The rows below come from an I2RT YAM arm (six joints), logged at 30 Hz.
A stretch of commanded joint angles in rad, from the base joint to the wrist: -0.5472, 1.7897, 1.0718, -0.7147, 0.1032, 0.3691; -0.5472, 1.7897, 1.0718, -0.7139, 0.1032, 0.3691; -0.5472, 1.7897, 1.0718, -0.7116, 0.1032, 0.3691; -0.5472, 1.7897, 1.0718, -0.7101, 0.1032, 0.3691; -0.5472, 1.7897, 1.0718, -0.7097, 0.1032, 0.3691; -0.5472, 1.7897, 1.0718, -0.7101, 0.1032, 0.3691; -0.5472, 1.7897, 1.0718, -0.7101, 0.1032, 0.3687; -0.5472, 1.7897, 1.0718, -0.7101, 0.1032, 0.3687; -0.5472, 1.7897, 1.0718, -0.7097, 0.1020, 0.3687; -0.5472, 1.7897, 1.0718, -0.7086, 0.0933, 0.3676; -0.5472, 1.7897, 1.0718, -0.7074, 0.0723, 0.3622; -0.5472, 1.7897, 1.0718, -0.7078, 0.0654, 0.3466; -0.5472, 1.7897, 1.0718, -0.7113, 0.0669, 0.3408; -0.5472, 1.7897, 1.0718, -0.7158, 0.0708, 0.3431; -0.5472, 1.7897, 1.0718, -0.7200, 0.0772, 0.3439; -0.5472, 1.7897, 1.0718, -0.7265, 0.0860, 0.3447; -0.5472, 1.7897, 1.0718, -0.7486, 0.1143, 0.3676; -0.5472, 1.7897, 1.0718, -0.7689, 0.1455, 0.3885; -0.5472, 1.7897, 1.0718, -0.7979, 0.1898, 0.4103; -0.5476, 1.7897, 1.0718, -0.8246, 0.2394, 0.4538
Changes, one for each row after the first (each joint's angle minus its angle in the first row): 0.0000, 0.0000, 0.0000, 0.0008, 0.0000, 0.0000; 0.0000, 0.0000, 0.0000, 0.0031, 0.0000, 0.0000; 0.0000, 0.0000, 0.0000, 0.0046, 0.0000, 0.0000; 0.0000, 0.0000, 0.0000, 0.0050, 0.0000, 0.0000; 0.0000, 0.0000, 0.0000, 0.0046, 0.0000, 0.0000; 0.0000, 0.0000, 0.0000, 0.0046, 0.0000, -0.0004; 0.0000, 0.0000, 0.0000, 0.0046, 0.0000, -0.0004; 0.0000, 0.0000, 0.0000, 0.0050, -0.0012, -0.0004; 0.0000, 0.0000, 0.0000, 0.0061, -0.0099, -0.0015; 0.0000, 0.0000, 0.0000, 0.0073, -0.0309, -0.0069; 0.0000, 0.0000, 0.0000, 0.0069, -0.0378, -0.0225; 0.0000, 0.0000, 0.0000, 0.0034, -0.0363, -0.0283; 0.0000, 0.0000, 0.0000, -0.0011, -0.0324, -0.0260; 0.0000, 0.0000, 0.0000, -0.0053, -0.0260, -0.0252; 0.0000, 0.0000, 0.0000, -0.0118, -0.0172, -0.0244; 0.0000, 0.0000, 0.0000, -0.0339, 0.0111, -0.0015; 0.0000, 0.0000, 0.0000, -0.0542, 0.0423, 0.0194; 0.0000, 0.0000, 0.0000, -0.0832, 0.0866, 0.0412; -0.0004, 0.0000, 0.0000, -0.1099, 0.1362, 0.0847
